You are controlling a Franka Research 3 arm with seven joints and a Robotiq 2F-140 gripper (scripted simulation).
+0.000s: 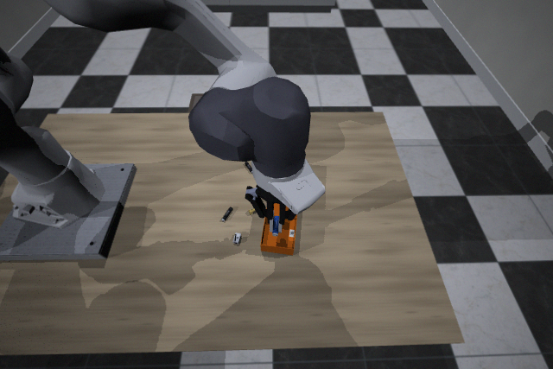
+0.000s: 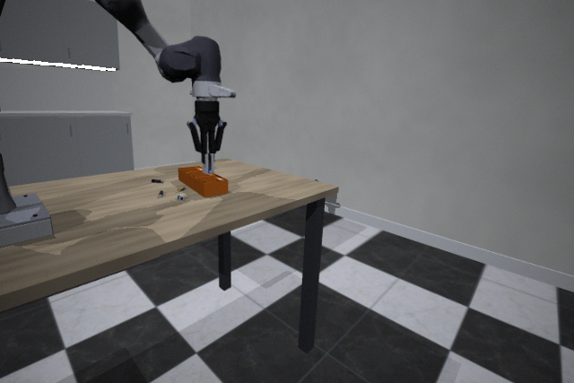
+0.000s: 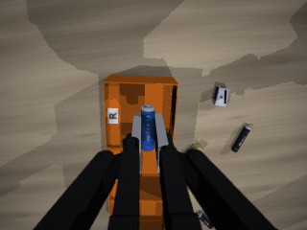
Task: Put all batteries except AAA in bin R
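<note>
My hand is 2 cm short of the orange three-compartment bin row, 8 cm to the right of it and 8 cm above it. The rest, counted from my hand: grey block (10 cm behind, 1 cm to the right, 9 cm below); blue battery (3 cm below); yellow screw (7 cm behind, 7 cm to the left, 10 cm below).
</note>
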